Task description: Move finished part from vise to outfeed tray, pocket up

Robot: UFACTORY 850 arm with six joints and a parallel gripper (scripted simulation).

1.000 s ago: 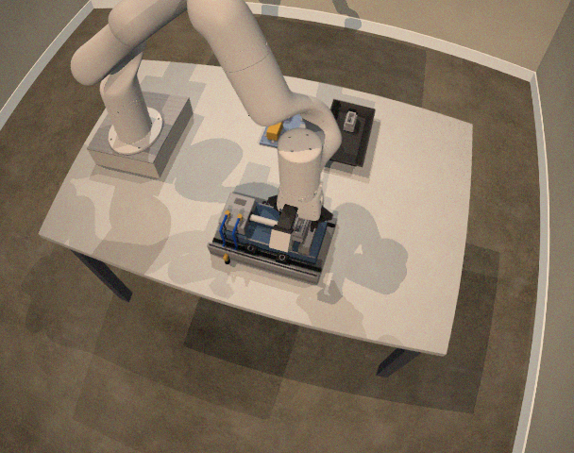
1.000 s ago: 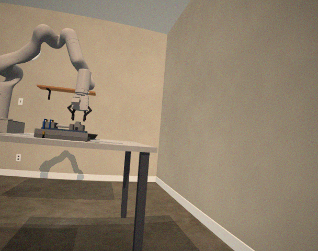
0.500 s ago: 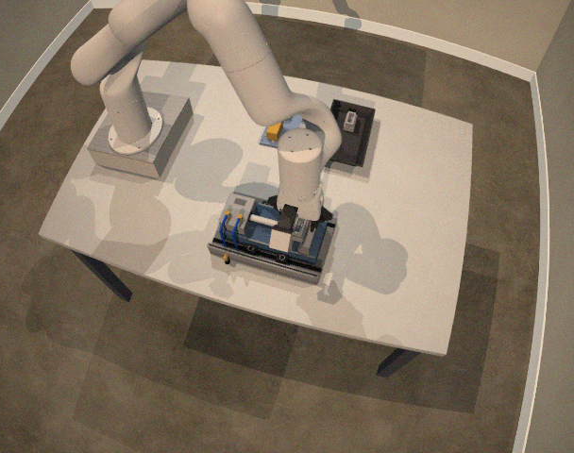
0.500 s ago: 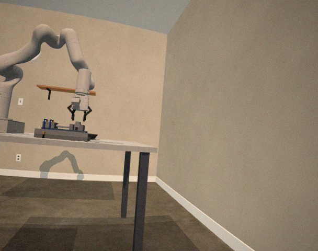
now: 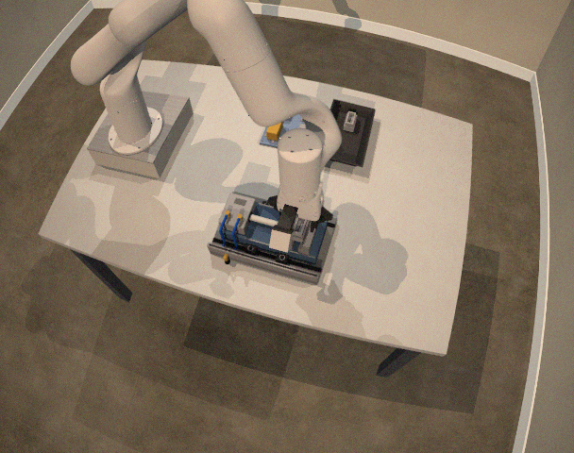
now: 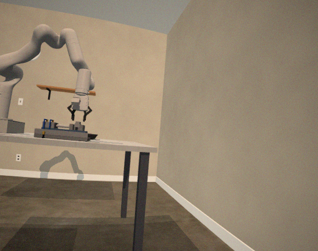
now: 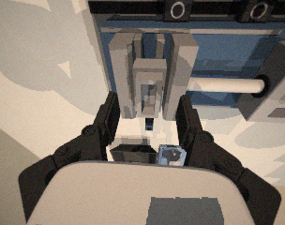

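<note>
My hand is 70 mm past the vise and 100 mm above it. From my hand the other things lie so: brass block 200 mm behind, 320 mm to the left, 110 mm below; then blue fixture plate 150 mm behind, 370 mm to the left, 130 mm below.
</note>
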